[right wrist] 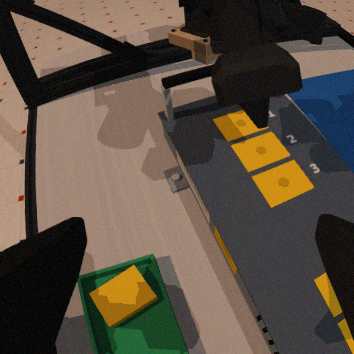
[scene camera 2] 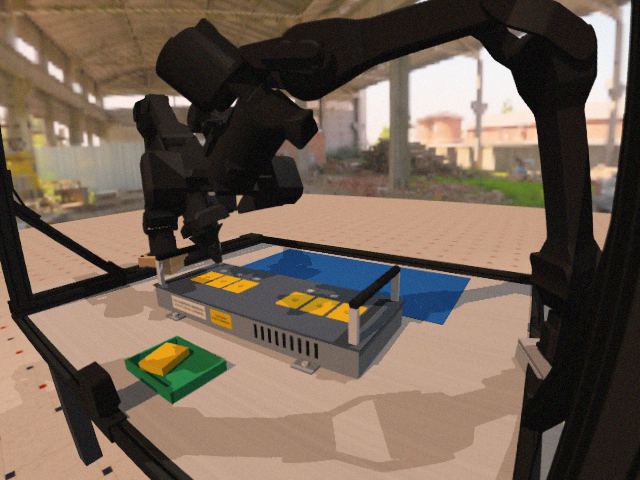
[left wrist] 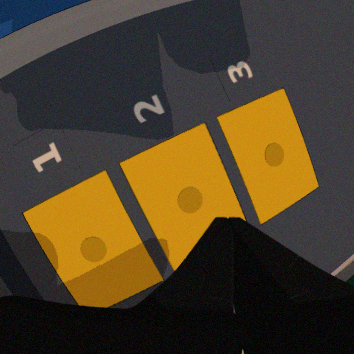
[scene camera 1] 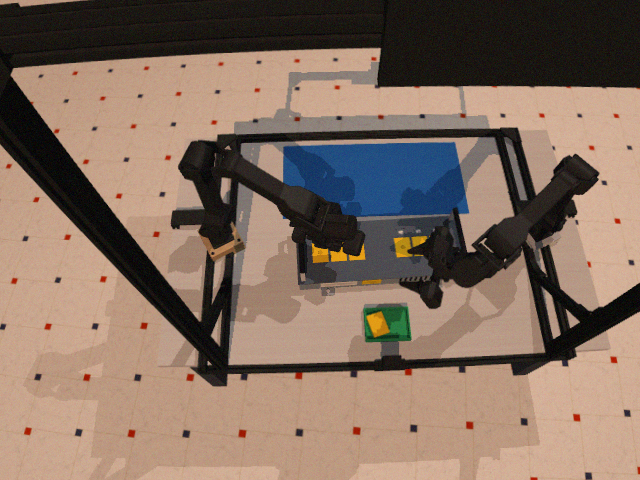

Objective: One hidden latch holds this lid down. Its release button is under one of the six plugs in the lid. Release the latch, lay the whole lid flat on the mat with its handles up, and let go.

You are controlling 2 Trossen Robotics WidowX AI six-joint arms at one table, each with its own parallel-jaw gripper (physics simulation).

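Note:
The grey lid lies level on its case. A black-barred handle stands at its right end in scene camera 2; the other handle is partly hidden. Yellow plugs sit flush in two groups of three; plug 2 is mid-group beside plugs 1 and 3. My left gripper is shut and empty, pointing down over that group; its height above the lid is unclear. My right gripper is wide open and empty above the lid's other half, hiding part of that group.
The blue mat lies along the lid's far side in scene camera 1. A green tray holding a loose yellow block is on the near side. A black frame surrounds the table.

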